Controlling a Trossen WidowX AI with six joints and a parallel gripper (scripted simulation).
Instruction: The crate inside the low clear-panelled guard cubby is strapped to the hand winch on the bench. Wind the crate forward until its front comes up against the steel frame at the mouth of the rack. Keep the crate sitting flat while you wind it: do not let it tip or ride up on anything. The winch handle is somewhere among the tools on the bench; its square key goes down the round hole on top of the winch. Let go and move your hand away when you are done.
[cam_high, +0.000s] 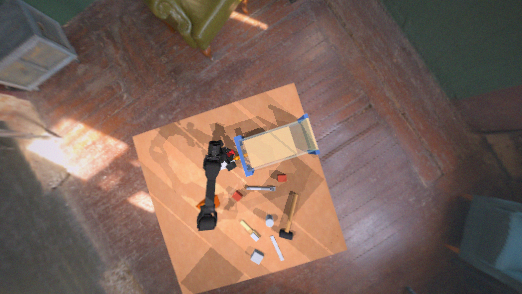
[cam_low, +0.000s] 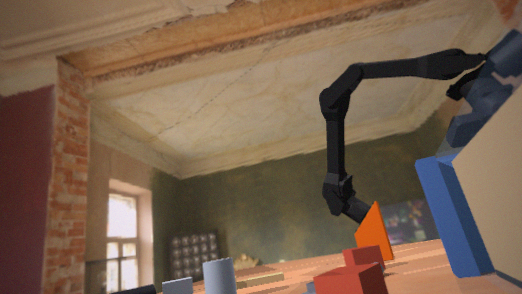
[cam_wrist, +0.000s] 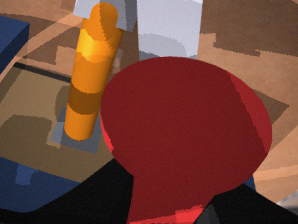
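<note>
Right now the winch handle is 5 cm behind my gripper tip, 2 cm to the right of it and 3 cm below it. Also, from my gripper tip: grey hand winch 12 cm behind, 6 cm to the right, 10 cm below; then red knob 2 cm behind, 1 cm to the right; then clear-panelled guard cubby 29 cm ahead, 3 cm to the right, 2 cm below.
</note>
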